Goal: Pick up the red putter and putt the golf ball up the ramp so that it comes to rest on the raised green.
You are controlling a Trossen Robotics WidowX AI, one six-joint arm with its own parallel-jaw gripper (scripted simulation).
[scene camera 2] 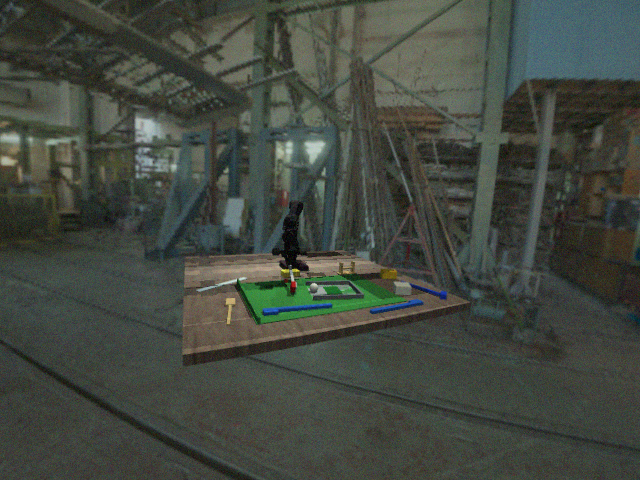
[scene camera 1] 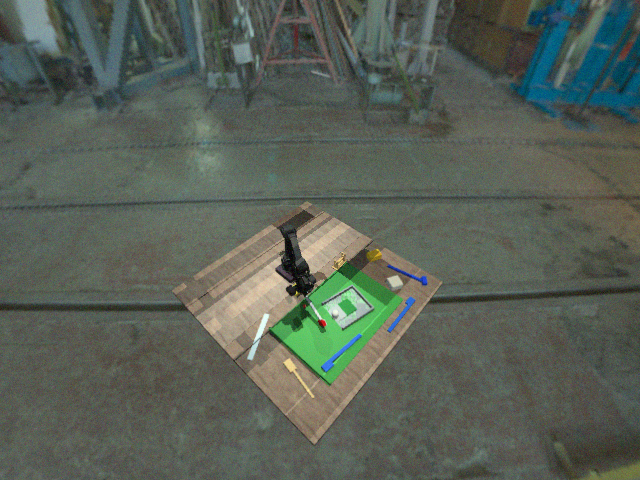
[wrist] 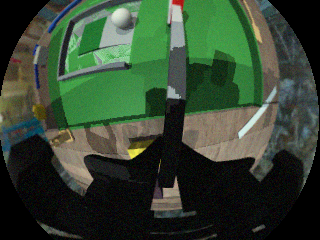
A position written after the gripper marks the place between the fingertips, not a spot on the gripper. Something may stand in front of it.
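Note:
A green mat (scene camera 1: 300, 328) (scene camera 2: 268, 294) (wrist: 105, 98) is in view, and a red putter is carried by the gripper (wrist: 166, 139).

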